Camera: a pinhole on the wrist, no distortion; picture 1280 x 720 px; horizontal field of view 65.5 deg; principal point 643.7 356.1 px. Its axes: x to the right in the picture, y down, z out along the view. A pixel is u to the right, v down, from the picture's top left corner.
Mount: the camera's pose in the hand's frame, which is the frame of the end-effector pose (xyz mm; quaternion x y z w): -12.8 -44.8 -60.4 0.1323 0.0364 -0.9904 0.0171
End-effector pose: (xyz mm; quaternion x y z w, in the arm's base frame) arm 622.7 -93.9 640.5 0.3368 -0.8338 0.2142 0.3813
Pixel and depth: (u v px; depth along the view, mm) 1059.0 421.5 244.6
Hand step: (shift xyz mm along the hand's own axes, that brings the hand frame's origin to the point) -174.4 -82.0 147.0
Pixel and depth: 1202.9 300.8 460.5
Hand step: -383.6 -60.8 316.3
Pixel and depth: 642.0 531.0 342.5
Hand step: -98.9 -131.0 265.3
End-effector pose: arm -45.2 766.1 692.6 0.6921 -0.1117 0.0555 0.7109
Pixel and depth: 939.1 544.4 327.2
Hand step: -189.1 -133.9 224.7
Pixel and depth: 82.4 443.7 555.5
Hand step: 146.7 -128.5 553.4
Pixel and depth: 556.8 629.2 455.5
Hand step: -87.8 -203.4 380.0
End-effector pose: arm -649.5 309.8 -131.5 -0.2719 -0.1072 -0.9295 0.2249
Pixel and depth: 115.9 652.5 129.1
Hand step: 21.2 -91.4 79.3
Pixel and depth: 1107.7 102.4 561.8
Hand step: -418.2 48.6 420.9
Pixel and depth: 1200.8 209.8 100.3
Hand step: -93.8 -39.1 22.3
